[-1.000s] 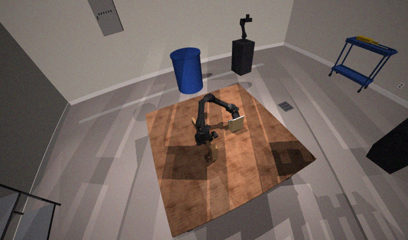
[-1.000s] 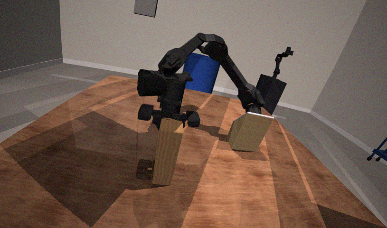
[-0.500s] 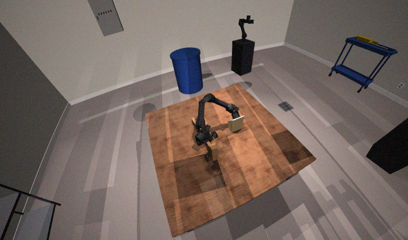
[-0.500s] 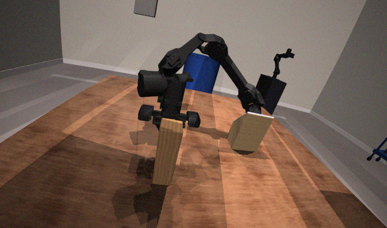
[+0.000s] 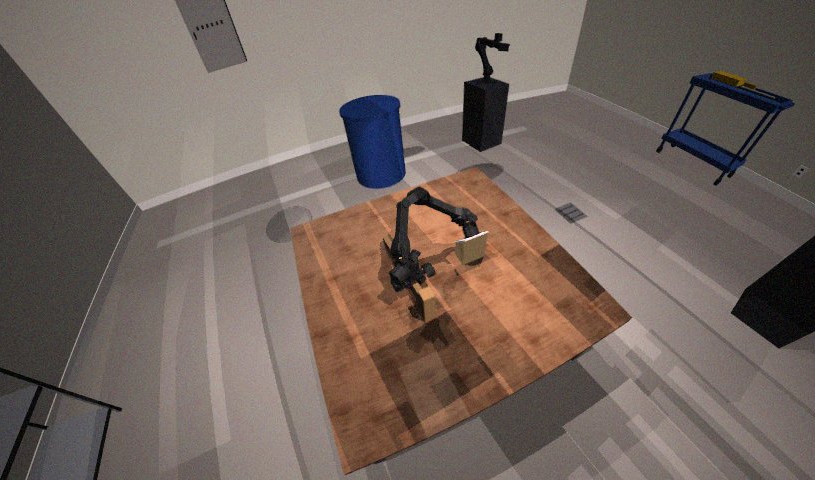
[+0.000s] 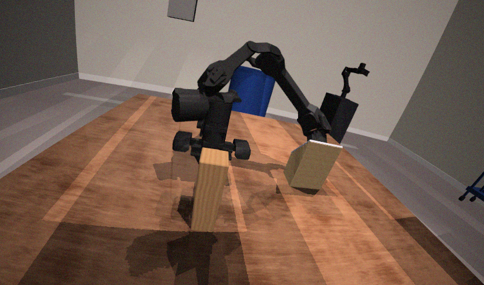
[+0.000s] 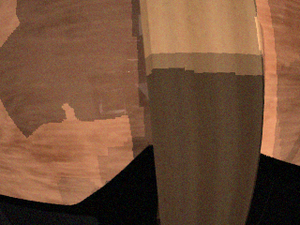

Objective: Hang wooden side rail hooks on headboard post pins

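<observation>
The wooden headboard post is 12 cm to the left of my gripper tip, 4 cm above it and 1 cm ahead of it.
</observation>
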